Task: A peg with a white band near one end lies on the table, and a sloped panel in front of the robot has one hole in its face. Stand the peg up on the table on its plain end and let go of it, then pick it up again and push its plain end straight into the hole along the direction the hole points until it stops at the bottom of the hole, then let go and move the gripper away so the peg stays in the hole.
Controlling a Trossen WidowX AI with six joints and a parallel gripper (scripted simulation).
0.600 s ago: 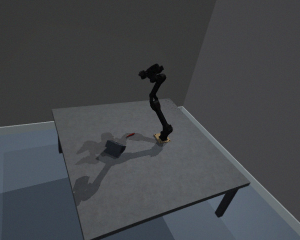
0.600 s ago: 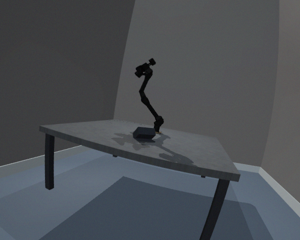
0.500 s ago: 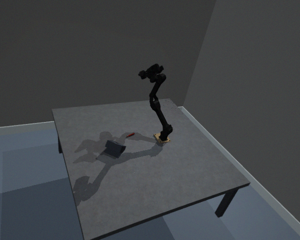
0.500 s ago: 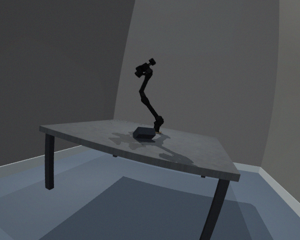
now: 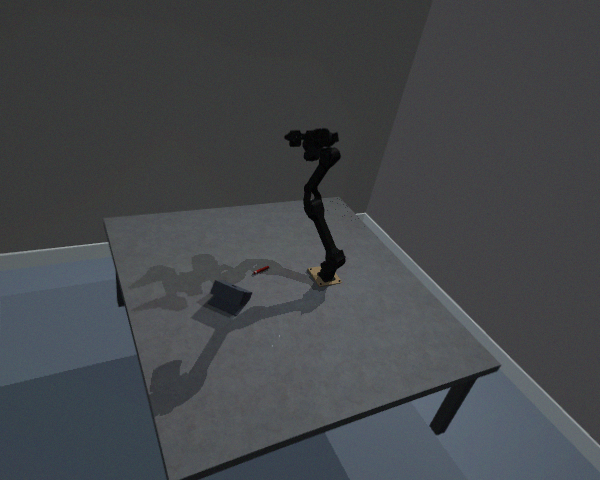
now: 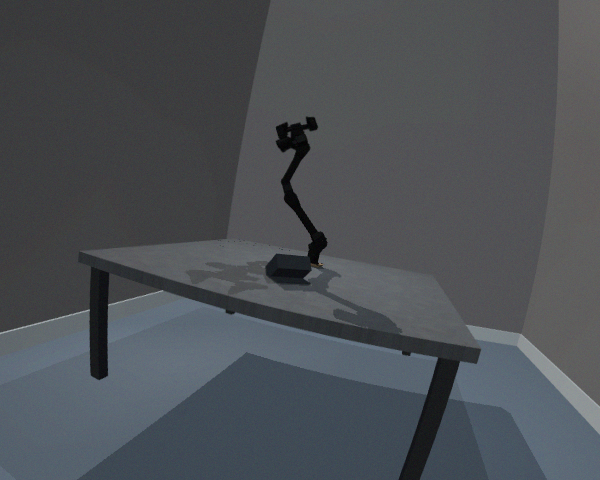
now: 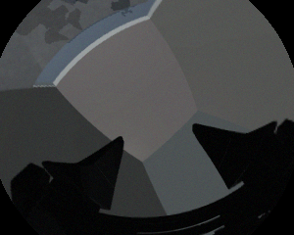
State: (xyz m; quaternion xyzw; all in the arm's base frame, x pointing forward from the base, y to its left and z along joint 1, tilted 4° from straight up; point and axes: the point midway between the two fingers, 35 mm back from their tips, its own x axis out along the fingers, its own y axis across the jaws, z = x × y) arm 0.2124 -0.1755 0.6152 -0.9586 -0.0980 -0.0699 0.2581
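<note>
The red peg lies 640 mm below my gripper tip, 50 mm ahead of it and 10 mm to the right of it. The rest, counted from my gripper tip: sloped dark panel 610 mm below, 240 mm ahead, 110 mm to the left.
</note>
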